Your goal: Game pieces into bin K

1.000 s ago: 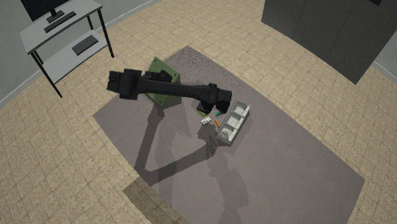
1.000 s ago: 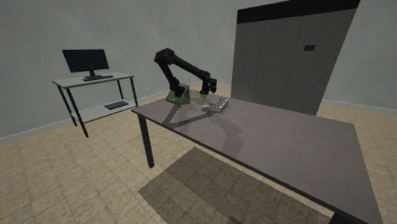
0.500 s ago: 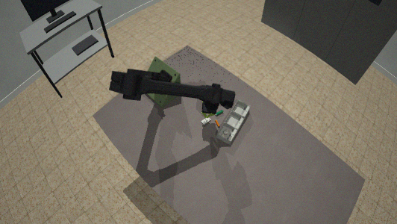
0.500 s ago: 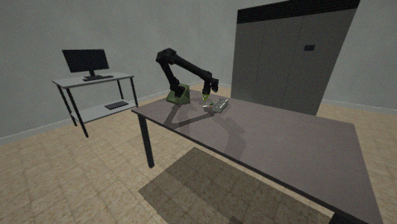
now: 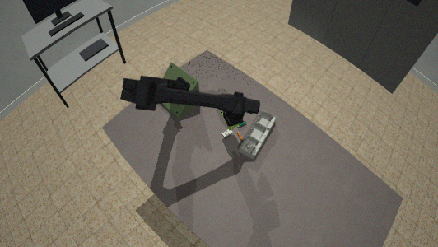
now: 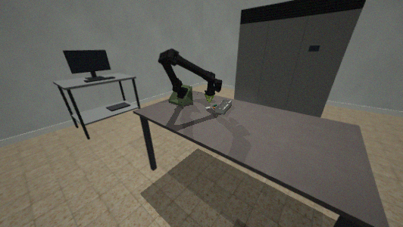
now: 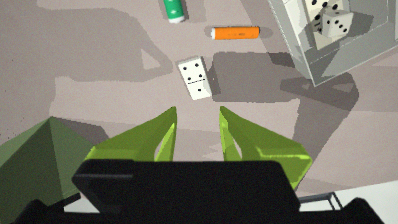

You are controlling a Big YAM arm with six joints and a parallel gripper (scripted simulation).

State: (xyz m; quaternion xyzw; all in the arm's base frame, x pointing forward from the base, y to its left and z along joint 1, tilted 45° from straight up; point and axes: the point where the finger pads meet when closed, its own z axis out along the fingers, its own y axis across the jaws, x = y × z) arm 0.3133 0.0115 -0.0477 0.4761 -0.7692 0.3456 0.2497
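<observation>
Now: the white die 13 cm ahead of my hand, 5 cm below it and 1 cm to the left of it. The rest, counted from my hand: orange cylinder (7 cm below, 5 cm ahead, 3 cm to the left); green cylinder (8 cm to the left, 7 cm below, 1 cm ahead); grey three-part bin (11 cm ahead, 9 cm to the left, 5 cm below).
</observation>
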